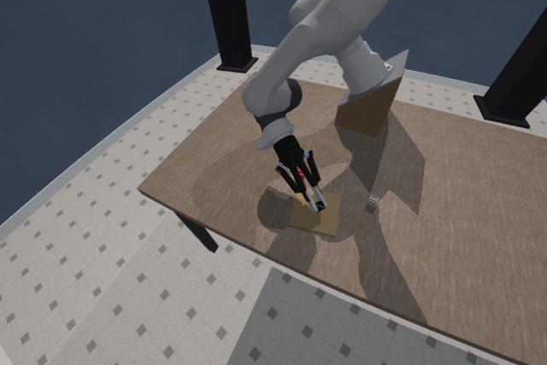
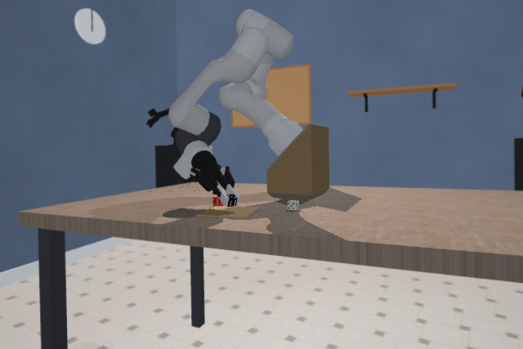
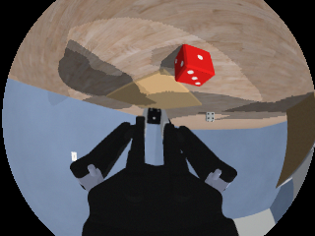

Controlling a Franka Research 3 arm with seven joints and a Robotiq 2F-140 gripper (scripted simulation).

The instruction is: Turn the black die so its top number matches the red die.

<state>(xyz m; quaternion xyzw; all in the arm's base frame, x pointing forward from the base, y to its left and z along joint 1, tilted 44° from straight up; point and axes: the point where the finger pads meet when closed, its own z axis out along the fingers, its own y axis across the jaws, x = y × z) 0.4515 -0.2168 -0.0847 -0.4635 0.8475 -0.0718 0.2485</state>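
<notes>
Right now the tan mat is 1 cm ahead of my hand, 1 cm to the left of it and 4 cm below it. Also, from my hand: black die 1 cm ahead, 2 cm to the left, 1 cm below; then white die 7 cm behind, 17 cm to the left, 3 cm below; then red die 9 cm behind, 7 cm to the right, 3 cm below.
</notes>
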